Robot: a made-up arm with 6 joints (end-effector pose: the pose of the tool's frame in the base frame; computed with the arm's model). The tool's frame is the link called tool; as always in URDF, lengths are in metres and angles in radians. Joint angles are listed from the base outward.
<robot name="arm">
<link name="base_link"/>
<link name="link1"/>
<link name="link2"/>
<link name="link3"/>
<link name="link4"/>
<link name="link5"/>
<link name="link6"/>
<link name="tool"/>
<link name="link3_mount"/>
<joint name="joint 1" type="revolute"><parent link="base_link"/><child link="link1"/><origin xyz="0 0 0.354" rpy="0 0 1.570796"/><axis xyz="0 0 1"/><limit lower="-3.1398" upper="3.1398" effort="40" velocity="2.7"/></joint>
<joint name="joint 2" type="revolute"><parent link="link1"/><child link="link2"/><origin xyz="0 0 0" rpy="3.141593 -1.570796 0"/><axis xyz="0 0 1"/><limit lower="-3.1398" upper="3.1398" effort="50" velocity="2.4"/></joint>
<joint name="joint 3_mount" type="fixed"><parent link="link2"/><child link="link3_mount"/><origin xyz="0.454 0 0" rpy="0 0 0"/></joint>
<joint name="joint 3" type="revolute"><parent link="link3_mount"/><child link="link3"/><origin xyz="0.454 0 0" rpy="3.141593 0 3.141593"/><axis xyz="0 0 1"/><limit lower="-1.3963" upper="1.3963" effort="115" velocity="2.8"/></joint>
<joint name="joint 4" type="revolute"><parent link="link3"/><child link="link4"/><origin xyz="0 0 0" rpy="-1.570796 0 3.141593"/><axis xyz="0 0 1"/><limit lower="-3.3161" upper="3.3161" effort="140" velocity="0.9"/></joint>
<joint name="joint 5" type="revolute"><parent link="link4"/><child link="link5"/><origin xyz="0 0 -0.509" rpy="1.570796 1.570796 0"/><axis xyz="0 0 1"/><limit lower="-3.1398" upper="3.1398" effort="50" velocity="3"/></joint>
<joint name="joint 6" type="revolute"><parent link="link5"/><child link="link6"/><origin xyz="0 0 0.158" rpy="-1.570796 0 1.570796"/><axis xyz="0 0 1"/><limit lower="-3.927" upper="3.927" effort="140" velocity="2.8"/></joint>
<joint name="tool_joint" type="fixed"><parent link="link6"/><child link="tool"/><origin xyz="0 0 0" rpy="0 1.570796 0"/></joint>
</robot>
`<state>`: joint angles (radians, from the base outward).
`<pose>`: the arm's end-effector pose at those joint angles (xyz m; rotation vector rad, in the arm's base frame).
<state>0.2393 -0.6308 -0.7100 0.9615 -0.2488 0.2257</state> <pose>0.0041 -0.0921 1.1762 -1.2165 0.1724 0.1603</pose>
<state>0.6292 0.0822 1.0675 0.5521 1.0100 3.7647</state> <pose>0.3110 0.0600 1.7289 1.3383 -0.2993 2.4636</pose>
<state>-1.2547 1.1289 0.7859 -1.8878 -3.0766 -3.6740</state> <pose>0.4353 -1.1724 0.4297 -0.6146 -1.3353 1.2771</pose>
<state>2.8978 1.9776 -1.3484 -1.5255 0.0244 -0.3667</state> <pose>-0.3500 0.0944 0.2432 -1.2650 -0.0211 -0.3040</pose>
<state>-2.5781 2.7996 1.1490 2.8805 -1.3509 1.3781</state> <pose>-0.1760 -0.2917 -1.0120 -0.6404 2.2807 2.0091</pose>
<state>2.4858 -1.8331 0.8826 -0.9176 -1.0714 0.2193</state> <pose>1.0799 -0.7097 0.4431 -1.7226 1.2170 -1.9422</pose>
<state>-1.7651 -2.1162 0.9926 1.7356 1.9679 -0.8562</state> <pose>0.2745 1.2608 -0.2561 2.3803 -0.7958 -0.0709</pose>
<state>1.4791 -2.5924 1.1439 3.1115 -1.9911 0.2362</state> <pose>-0.2390 -0.8747 -0.7096 1.8558 1.7689 -0.3209</pose>
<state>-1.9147 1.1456 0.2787 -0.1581 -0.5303 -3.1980</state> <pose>-0.5305 -1.0184 0.3244 -0.9636 1.4957 0.6718</pose>
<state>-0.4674 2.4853 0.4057 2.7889 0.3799 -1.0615</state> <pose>0.3826 -0.0270 -0.8365 -0.2101 1.5466 1.6269</pose>
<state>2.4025 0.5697 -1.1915 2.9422 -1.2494 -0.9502</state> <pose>-0.4178 0.1713 0.6129 1.5589 2.2604 -1.5044</pose>
